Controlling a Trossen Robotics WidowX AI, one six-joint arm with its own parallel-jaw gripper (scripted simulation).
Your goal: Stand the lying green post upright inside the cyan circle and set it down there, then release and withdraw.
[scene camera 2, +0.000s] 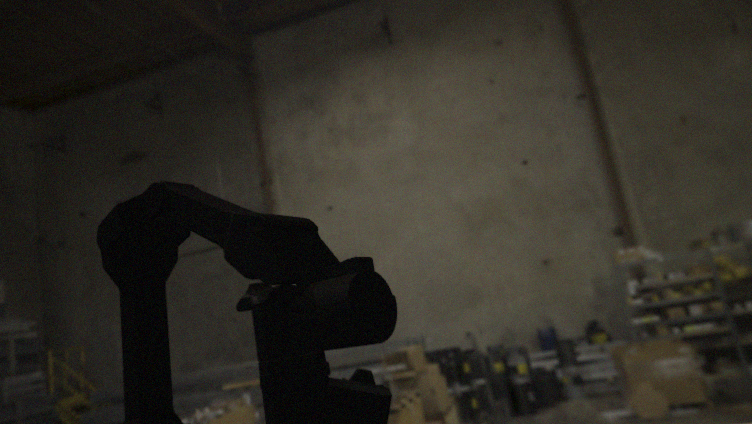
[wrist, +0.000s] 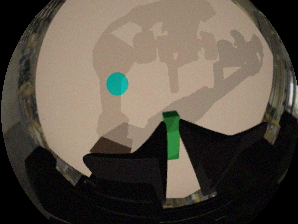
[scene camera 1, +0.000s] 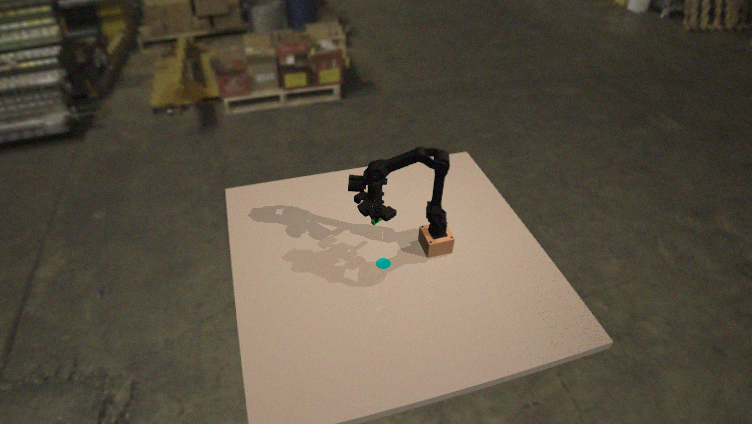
Observation:
My gripper (scene camera 1: 374,221) carries a green post.
My gripper also shows in the wrist view (wrist: 171,123).

